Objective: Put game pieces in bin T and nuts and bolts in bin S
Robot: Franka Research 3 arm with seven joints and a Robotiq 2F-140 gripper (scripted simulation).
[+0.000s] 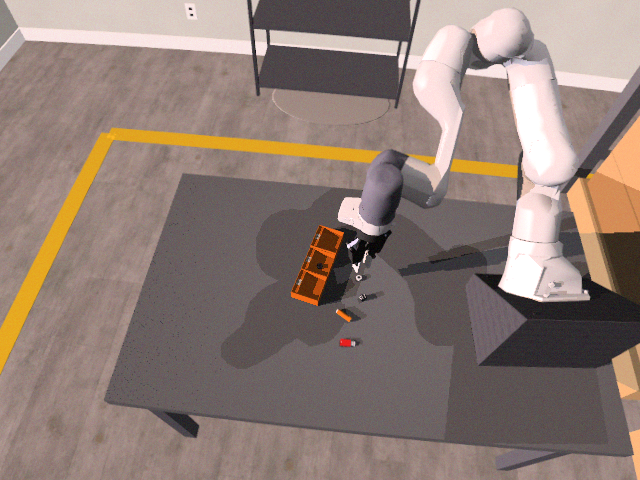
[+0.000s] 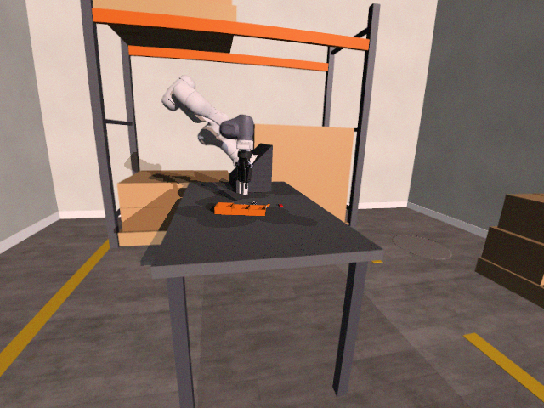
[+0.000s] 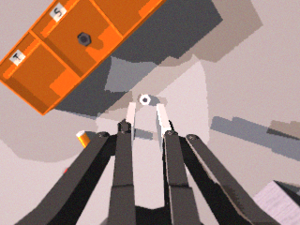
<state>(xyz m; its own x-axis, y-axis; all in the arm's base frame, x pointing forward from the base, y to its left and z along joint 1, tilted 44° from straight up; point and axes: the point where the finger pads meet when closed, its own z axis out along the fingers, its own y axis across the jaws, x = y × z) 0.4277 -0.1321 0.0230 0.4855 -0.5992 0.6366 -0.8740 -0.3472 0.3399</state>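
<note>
My hand is 10 cm above the grey nut. From my hand the other things lie so: orange bin tray: 13 cm ahead, 8 cm below, 4 cm to the right; then black die: 9 cm below, 7 cm to the left, 1 cm behind; then dark nut: 12 cm ahead, 9 cm below, 3 cm to the right.
</note>
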